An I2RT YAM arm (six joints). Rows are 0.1 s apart.
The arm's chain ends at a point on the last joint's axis. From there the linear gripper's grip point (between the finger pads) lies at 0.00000 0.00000 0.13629 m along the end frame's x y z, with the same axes.
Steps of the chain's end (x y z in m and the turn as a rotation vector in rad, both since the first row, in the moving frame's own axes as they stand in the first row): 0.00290 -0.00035 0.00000 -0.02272 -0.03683 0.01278; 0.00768 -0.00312 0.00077 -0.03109 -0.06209 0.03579; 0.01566 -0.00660 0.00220 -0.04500 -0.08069 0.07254; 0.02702 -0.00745 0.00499 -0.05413 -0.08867 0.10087; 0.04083 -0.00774 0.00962 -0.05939 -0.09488 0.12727; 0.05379 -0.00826 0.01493 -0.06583 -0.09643 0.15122; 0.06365 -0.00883 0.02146 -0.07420 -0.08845 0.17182; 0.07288 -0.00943 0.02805 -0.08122 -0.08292 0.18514; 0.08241 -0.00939 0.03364 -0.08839 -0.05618 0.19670
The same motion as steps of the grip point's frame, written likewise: -0.00214 0.00271 -0.00013 -0.02272 -0.03683 0.01278; -0.00085 0.00096 0.00044 -0.03109 -0.06209 0.03579; 0.00447 -0.00088 0.00162 -0.04500 -0.08069 0.07254; 0.01461 -0.00071 0.00426 -0.05413 -0.08867 0.10087; 0.02745 -0.00051 0.00877 -0.05939 -0.09488 0.12727; 0.04005 -0.00033 0.01400 -0.06583 -0.09643 0.15122; 0.05082 0.00018 0.02055 -0.07420 -0.08845 0.17182; 0.06065 0.00051 0.02714 -0.08122 -0.08292 0.18514; 0.07364 0.00181 0.03290 -0.08839 -0.05618 0.19670
